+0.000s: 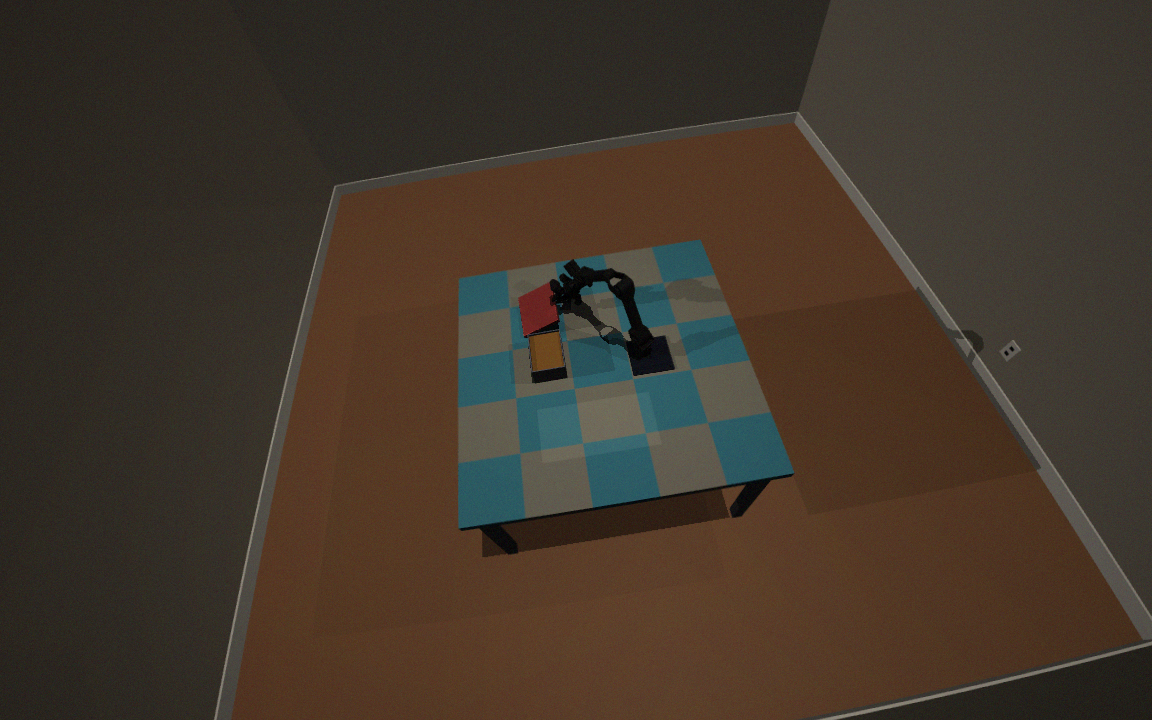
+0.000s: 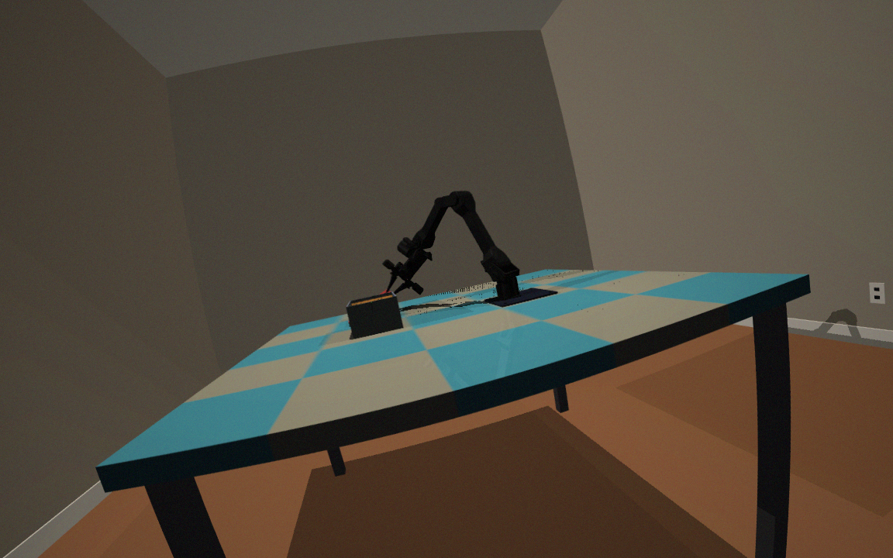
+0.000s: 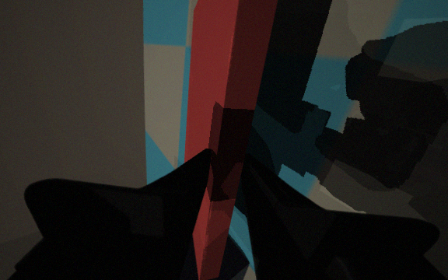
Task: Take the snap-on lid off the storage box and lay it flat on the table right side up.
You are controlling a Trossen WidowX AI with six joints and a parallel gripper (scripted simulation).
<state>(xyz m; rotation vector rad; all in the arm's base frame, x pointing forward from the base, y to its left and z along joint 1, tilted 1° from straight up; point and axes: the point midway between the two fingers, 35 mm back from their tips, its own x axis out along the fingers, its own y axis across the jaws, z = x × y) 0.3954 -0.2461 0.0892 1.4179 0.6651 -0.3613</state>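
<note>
Now: gripper tip 80 mm short of the red lid, 30 mm above it and 20 mm to the right of it. The rest, counted from my gripper tip: storage box 290 mm to the left, 30 mm below, 10 mm ahead.
</note>
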